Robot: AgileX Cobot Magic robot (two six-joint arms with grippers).
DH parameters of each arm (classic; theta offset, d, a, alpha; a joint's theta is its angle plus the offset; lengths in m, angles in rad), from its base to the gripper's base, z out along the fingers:
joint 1: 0 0.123 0 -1.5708
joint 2: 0.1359 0 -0.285 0
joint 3: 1.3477 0 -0.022 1.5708
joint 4: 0 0.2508 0 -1.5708
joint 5: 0 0 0.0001 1.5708
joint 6: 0 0.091 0 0
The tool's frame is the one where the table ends.
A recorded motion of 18 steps. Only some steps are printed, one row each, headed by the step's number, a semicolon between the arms.
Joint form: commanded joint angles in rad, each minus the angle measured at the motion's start. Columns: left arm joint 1, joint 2, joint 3, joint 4, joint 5, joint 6; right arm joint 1, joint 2, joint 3, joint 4, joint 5, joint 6.
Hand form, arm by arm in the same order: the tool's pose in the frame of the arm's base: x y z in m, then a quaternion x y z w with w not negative. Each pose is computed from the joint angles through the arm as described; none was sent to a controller.
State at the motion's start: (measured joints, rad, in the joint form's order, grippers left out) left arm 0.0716 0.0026 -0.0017 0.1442 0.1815 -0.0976; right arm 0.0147 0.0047 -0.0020 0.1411 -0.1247 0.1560
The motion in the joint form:
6: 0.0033 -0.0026 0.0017 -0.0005 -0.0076 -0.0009; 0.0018 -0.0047 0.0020 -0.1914 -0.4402 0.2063
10: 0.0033 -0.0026 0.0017 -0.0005 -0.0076 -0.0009; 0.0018 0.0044 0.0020 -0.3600 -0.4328 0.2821
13: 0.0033 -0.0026 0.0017 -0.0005 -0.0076 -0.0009; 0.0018 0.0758 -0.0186 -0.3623 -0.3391 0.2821
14: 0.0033 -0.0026 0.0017 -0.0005 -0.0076 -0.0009; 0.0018 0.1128 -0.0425 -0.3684 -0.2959 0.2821
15: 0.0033 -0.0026 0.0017 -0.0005 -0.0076 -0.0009; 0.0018 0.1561 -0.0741 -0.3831 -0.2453 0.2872
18: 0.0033 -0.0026 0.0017 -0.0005 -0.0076 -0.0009; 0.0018 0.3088 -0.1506 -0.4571 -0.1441 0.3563
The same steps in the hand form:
6: 0.0559 0.0065 0.1976 -0.02010 0.73621 0.04898 0.67468; 0.0379 0.0031 0.2605 0.05509 0.44031 0.15586 0.88249
10: 0.0559 0.0065 0.1976 -0.02010 0.73621 0.04898 0.67468; 0.0395 0.0111 0.2585 0.00245 0.45767 0.14472 0.87726
13: 0.0559 0.0065 0.1976 -0.02010 0.73621 0.04898 0.67468; 0.0519 0.0098 0.2549 0.01586 0.51904 0.13435 0.84398
14: 0.0559 0.0065 0.1976 -0.02010 0.73621 0.04898 0.67468; 0.0570 0.0093 0.2573 0.01921 0.54247 0.12798 0.83005
15: 0.0559 0.0065 0.1976 -0.02010 0.73621 0.04898 0.67468; 0.0629 0.0089 0.2610 0.02128 0.56819 0.12025 0.81378
18: 0.0559 0.0065 0.1976 -0.02010 0.73621 0.04898 0.67468; 0.0841 0.0089 0.2666 0.02918 0.63936 0.11187 0.76017

